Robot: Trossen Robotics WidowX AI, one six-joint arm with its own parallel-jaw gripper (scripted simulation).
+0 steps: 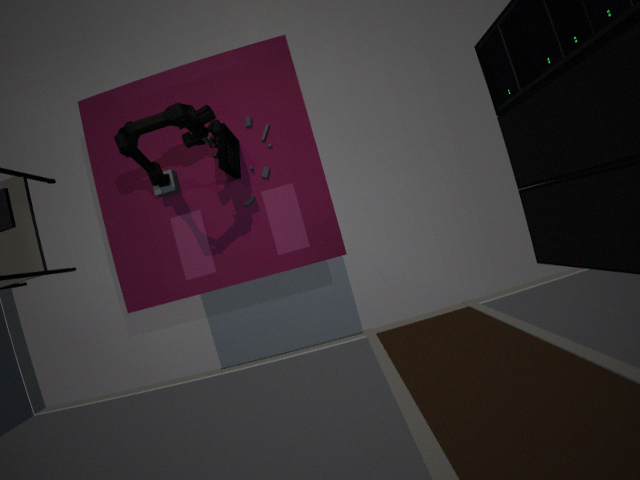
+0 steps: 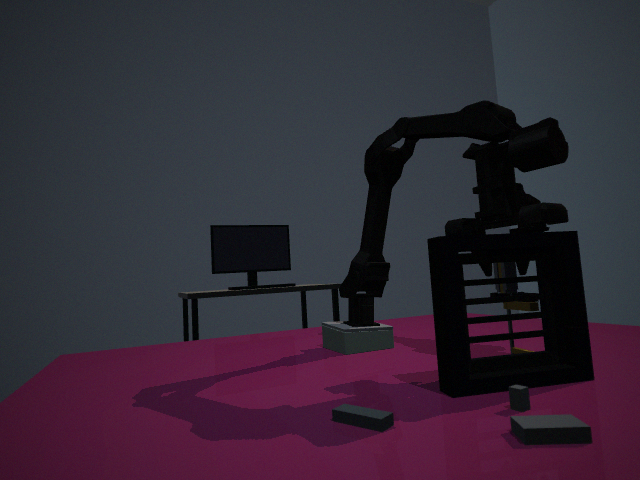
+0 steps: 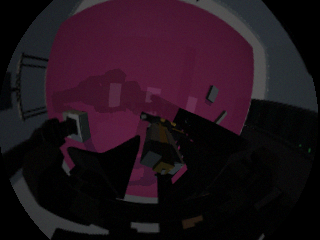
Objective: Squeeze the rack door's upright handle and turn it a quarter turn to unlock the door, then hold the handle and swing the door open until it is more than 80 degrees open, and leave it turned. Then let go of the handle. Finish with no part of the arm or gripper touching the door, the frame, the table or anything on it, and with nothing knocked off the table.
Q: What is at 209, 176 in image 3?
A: My gripper.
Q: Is my gripper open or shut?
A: Open.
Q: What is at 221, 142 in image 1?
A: A black rack frame.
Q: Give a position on a black rack frame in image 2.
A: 574, 349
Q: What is my gripper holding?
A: Nothing.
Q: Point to a black rack frame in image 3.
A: At 225, 141
